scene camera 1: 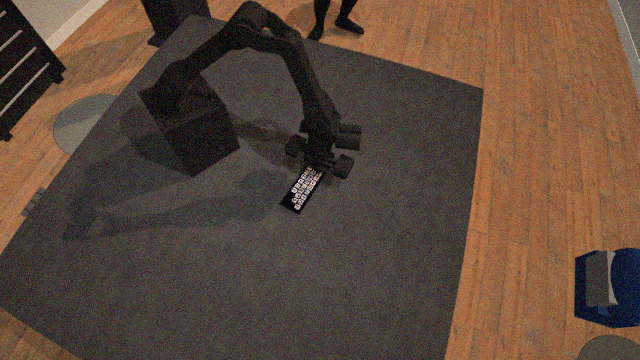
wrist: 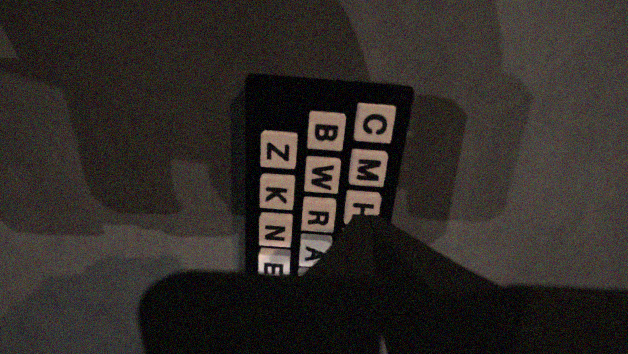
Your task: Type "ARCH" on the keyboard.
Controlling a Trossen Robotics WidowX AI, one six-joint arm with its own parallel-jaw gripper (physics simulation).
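Places are measured from the arm's base along level axes (x ahead, y left, z up), in millimetres.
Pixels of known places: gripper, fingertip midpoint: (scene camera 1: 318, 171) (wrist: 364, 226); arm's base at its link origin: (scene camera 1: 174, 111).
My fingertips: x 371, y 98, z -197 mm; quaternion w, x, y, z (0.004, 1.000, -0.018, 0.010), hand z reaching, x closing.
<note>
Ahead of a thing's pixels: the offset from my fingertips to its top centre. Level surfaces: height alone.
A black keyboard @[dx -21, dy -42, dz -14 mm] (scene camera 1: 288, 203) (wrist: 280, 95) with pale letter keys lies on the dark mat. My gripper (scene camera 1: 320, 166) (wrist: 364, 226) is shut and empty, its fingertips over the keyboard's far end. In the wrist view the tips cover part of the H key @[dx +1, dy +0, dz -14 mm] (wrist: 361, 204). The C key @[dx +4, dy +34, dz -14 mm] (wrist: 375, 123), M key @[dx +3, dy +17, dz -14 mm] (wrist: 368, 168), R key @[dx -17, dy -3, dz -14 mm] (wrist: 318, 215) and part of the A key @[dx -18, dy -20, dz -14 mm] (wrist: 313, 250) show. The B, W, Z, K, N and E keys also show. The fingers hide the keys below. Whether the tips touch the H key, I cannot tell.
The dark mat @[dz -31 mm] (scene camera 1: 390, 260) lies on a wooden floor. The arm's black base block (scene camera 1: 200, 140) stands left of the keyboard. A person's legs (scene camera 1: 320, 20) show at the mat's far edge. A blue object (scene camera 1: 625, 285) stands at the right, a dark slatted unit (scene camera 1: 25, 65) at the upper left.
</note>
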